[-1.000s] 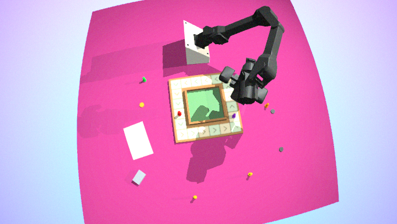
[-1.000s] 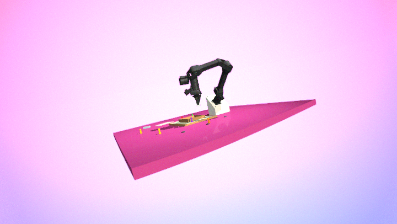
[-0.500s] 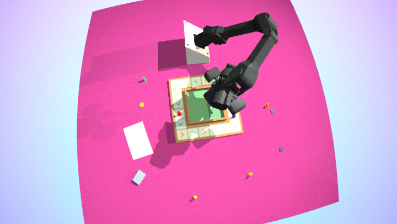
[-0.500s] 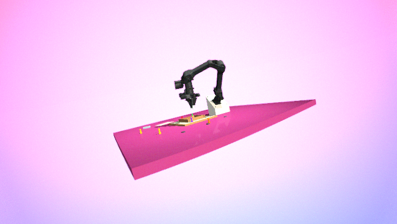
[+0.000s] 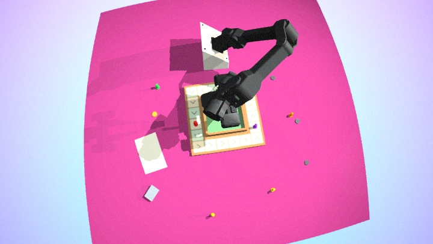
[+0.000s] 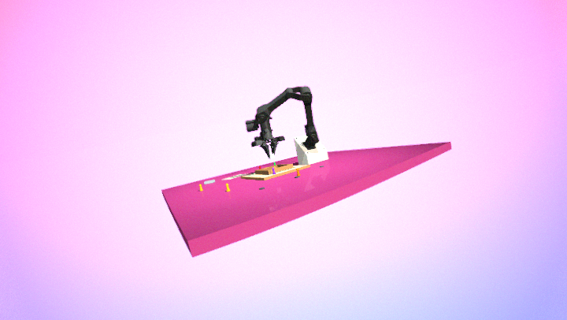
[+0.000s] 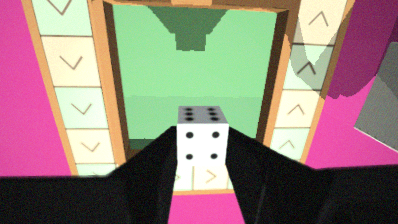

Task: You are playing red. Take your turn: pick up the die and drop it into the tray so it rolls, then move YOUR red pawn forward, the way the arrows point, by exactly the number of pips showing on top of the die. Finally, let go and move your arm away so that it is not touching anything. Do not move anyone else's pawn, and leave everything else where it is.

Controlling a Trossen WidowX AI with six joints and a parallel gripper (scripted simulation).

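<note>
Now: the red pawn 12 cm to the right of my gripper tip, 6 cm below it and 3 cm ahead of it. Also, from my gripper tip: purple pawn (11 cm to the left, 6 cm below, 6 cm ahead); green tray (9 cm below, 1 cm to the right); white die (right at my gripper tip).
</note>
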